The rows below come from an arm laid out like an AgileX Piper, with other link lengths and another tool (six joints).
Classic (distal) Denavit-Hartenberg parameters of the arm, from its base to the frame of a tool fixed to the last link. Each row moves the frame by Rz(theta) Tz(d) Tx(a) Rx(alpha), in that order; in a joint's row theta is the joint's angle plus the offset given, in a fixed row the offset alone. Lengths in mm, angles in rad.
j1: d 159.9, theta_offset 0, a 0, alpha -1.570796
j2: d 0, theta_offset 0.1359, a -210.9, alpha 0
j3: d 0, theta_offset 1.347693, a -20, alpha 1.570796
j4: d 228.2, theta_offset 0, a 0, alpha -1.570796
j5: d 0, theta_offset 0, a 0, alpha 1.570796
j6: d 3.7, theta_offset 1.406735, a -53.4, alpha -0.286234
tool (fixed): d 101.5, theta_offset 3.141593, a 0, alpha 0
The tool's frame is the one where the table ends.
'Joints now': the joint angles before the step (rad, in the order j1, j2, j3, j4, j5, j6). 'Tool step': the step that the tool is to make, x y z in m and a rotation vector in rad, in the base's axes. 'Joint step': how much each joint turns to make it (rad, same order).
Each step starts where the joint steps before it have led.
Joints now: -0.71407 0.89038 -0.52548 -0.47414 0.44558 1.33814
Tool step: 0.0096 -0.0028 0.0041 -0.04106 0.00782 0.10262
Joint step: 0.00004 -0.00013 -0.00012 0.10036 -0.05560 -0.17850
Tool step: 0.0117 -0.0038 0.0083 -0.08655 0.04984 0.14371
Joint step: -0.00058 0.00011 0.00026 0.13170 -0.05288 -0.28392
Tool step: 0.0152 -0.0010 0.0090 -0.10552 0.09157 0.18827
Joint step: 0.00045 0.00034 -0.00035 0.23187 -0.01824 -0.44083
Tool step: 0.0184 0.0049 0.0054 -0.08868 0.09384 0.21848
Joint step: 0.00013 -0.00036 0.00018 0.30775 0.03912 -0.51982
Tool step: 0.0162 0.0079 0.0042 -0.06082 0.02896 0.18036
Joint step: -0.00051 0.00006 -0.00005 0.26189 0.04946 -0.40244
